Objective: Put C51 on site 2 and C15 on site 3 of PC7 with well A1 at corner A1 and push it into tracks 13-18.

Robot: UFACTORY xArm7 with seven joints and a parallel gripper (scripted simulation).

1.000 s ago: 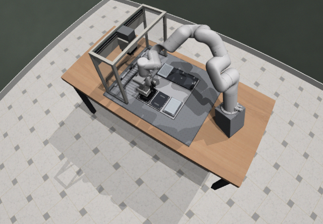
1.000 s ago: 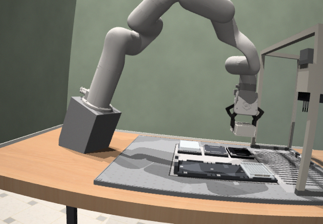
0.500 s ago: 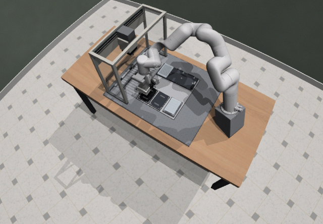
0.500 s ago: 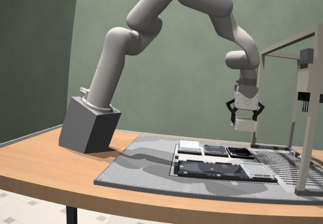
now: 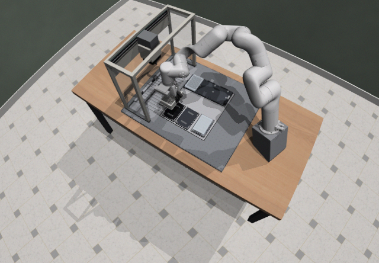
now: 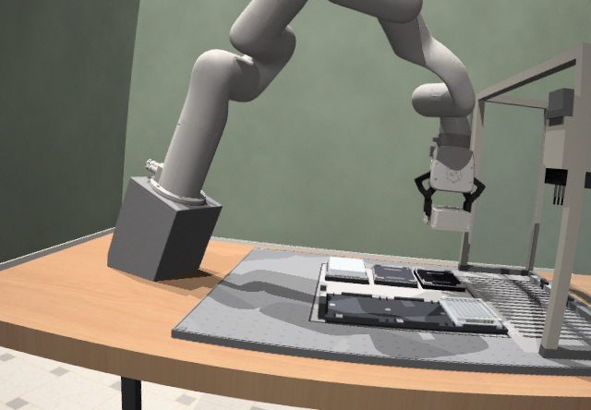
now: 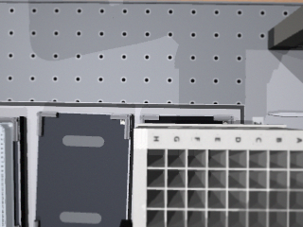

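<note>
Right now the dark plate carrier PC7 is 100 mm behind my hand, 270 mm to the right of it and 150 mm below it. Also, from my hand: nest s3: 160 mm below; nest S2: 110 mm behind, 160 mm below; deep-well block C51: 10 mm below.
</note>
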